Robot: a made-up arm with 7 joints.
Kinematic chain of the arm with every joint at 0, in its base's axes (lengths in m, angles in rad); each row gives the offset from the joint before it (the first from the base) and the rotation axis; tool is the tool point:
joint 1: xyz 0 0 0.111 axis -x
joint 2: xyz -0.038 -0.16 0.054 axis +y
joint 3: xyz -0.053 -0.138 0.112 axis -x
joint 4: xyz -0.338 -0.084 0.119 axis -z
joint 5: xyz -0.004 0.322 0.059 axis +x
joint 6: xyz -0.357 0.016 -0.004 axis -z
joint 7: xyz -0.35 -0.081 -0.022 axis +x
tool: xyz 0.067 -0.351 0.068
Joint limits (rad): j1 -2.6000..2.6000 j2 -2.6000..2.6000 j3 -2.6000..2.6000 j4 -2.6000..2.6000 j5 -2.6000..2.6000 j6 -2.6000..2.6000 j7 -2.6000..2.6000
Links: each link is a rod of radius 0.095 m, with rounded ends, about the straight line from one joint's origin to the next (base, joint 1, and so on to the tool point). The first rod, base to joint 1, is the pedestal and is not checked.
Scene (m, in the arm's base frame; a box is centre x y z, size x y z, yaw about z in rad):
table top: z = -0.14
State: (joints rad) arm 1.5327 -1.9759 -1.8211 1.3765 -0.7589 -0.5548 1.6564
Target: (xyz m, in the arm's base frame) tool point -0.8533 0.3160 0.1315
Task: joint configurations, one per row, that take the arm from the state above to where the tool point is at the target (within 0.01 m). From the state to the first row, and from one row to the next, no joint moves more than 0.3 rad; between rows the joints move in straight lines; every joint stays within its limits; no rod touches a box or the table.
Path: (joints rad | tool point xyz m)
1: 1.6893 -1.6811 -1.7817 1.3333 -0.6570 -0.4665 1.7787 | -0.5430 -0.5359 0.5569
2: 1.8460 -1.3864 -1.7423 1.2900 -0.5551 -0.3781 1.9009 | -0.7554 -0.2654 0.5012
3: 2.0026 -1.0916 -1.7030 1.2468 -0.4532 -0.2898 2.0232 | -0.8650 0.0399 0.3567
4: 2.1592 -0.7969 -1.6636 1.2036 -0.3513 -0.2015 2.1455 | -0.8533 0.3160 0.1315

